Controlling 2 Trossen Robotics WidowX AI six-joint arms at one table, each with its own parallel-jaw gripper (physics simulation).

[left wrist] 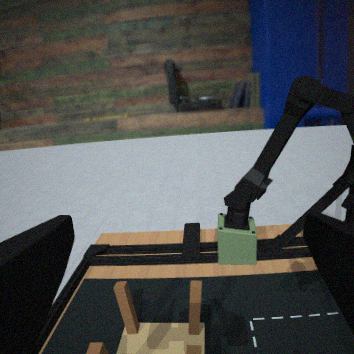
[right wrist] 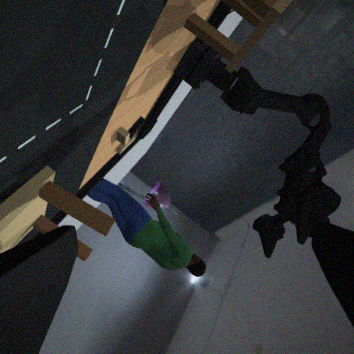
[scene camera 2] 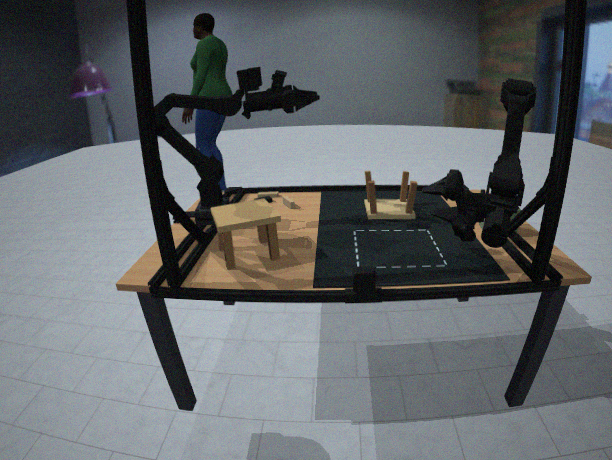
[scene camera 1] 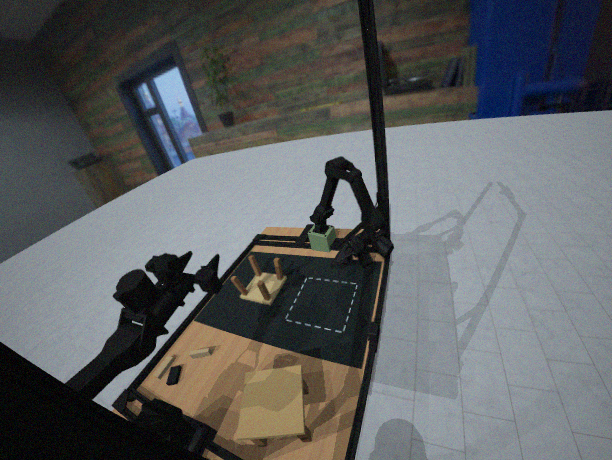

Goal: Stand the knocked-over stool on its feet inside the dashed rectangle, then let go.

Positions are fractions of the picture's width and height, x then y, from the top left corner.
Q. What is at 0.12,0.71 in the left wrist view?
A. The left gripper.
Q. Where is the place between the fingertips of the left gripper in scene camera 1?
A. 0.33,0.55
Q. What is the right gripper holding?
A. Nothing.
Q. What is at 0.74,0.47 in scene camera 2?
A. The right gripper.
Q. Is the left gripper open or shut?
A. Open.
